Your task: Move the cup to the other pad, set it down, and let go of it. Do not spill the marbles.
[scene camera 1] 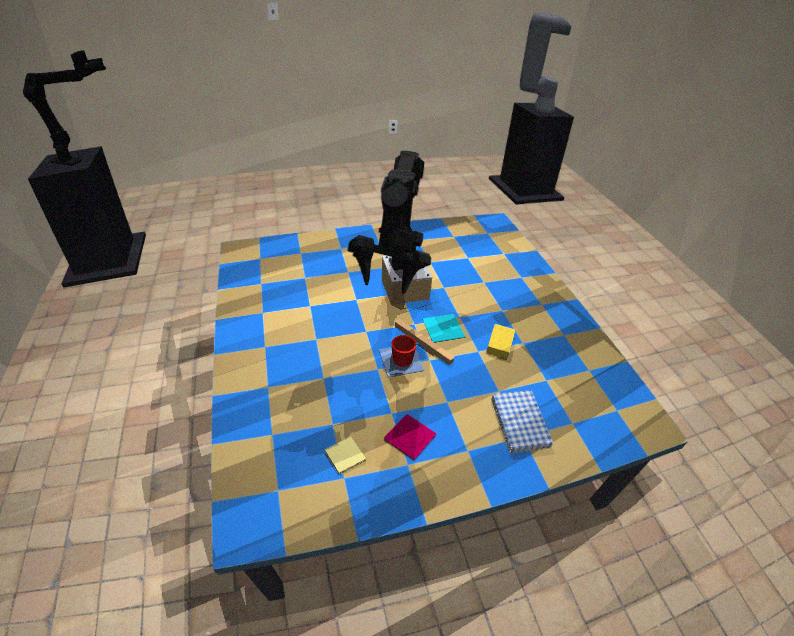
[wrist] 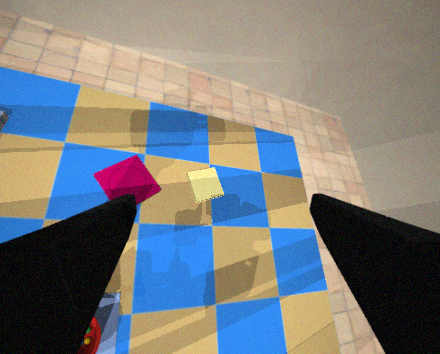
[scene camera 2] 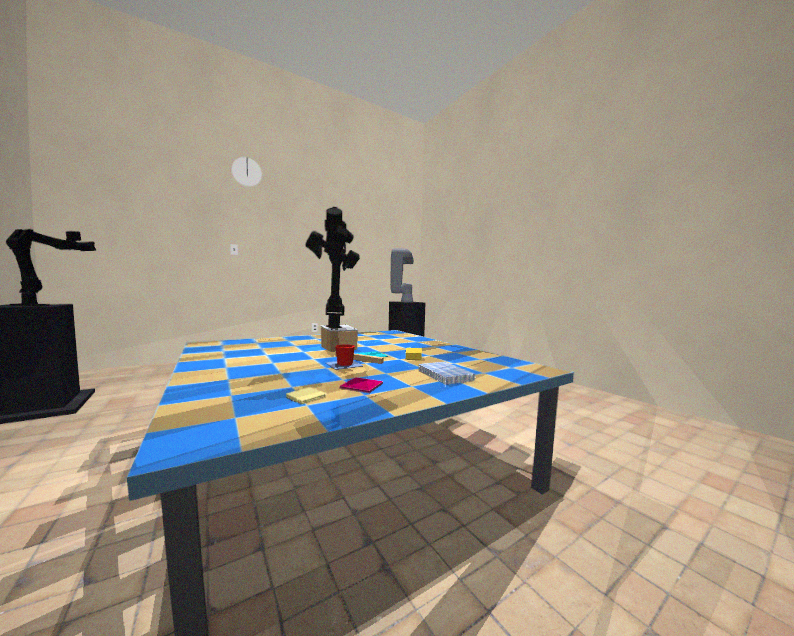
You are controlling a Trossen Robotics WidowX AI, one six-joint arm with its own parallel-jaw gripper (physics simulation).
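Where they show: gripper, fingertip midpoint: [scene camera 1: 385,289] [wrist: 224,202] [scene camera 2: 332,264]; arm's base, origin of the base link: [scene camera 1: 399,263] [scene camera 2: 334,326].
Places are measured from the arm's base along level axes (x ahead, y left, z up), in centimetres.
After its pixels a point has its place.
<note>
A red cup [scene camera 1: 403,351] @(x 31.9, y -8.8, z -9.1 cm) [scene camera 2: 344,355] @(x 37.0, y -11.4, z -6.1 cm) [wrist: 93,336] @(x 33.5, y -12.3, z -7.6 cm) stands upright on a grey-blue pad [scene camera 1: 392,369] @(x 36.9, y -13.8, z -10.3 cm) [scene camera 2: 358,365] @(x 38.7, y -6.2, z -10.3 cm) [wrist: 112,309] @(x 36.6, y -14.8, z -10.3 cm). A few coloured marbles show inside it in the wrist view, where the left finger hides much of the cup. A magenta pad [scene camera 1: 410,437] @(x 60.8, y -16.4, z -9.8 cm) [scene camera 2: 361,384] @(x 61.2, y -16.9, z -9.8 cm) [wrist: 125,175] @(x 61.8, y -15.5, z -9.8 cm) with a faint ring lies flat nearer the table's front edge, apart from the cup. My gripper [scene camera 1: 385,287] @(x 44.3, y -19.4, z 27.3 cm) [scene camera 2: 333,251] @(x 44.3, y -19.4, z 27.3 cm) [wrist: 224,202] @(x 44.3, y -19.4, z 27.3 cm) is open and empty, well above the table and behind the cup as seen in scene camera 1.
A wooden stick [scene camera 1: 424,341] @(x 30.2, y -1.3, z -8.4 cm) [scene camera 2: 371,358] @(x 35.6, y 1.3, z -9.0 cm) lies diagonally close beside the cup, near a teal square [scene camera 1: 444,327] @(x 24.2, y 8.1, z -10.3 cm). A yellow block [scene camera 1: 501,339] @(x 36.7, y 22.4, z -7.6 cm) [scene camera 2: 413,353] @(x 40.1, y 19.6, z -7.9 cm) and a checkered slab [scene camera 1: 521,421] @(x 66.1, y 13.6, z -8.1 cm) [scene camera 2: 446,372] @(x 68.9, y 11.2, z -8.1 cm) lie to the right. A pale yellow square [scene camera 1: 345,455] @(x 61.5, y -33.9, z -9.6 cm) [scene camera 2: 306,395] @(x 62.7, y -34.3, z -9.6 cm) [wrist: 205,184] @(x 60.8, y -33.7, z -9.6 cm) lies beside the magenta pad.
</note>
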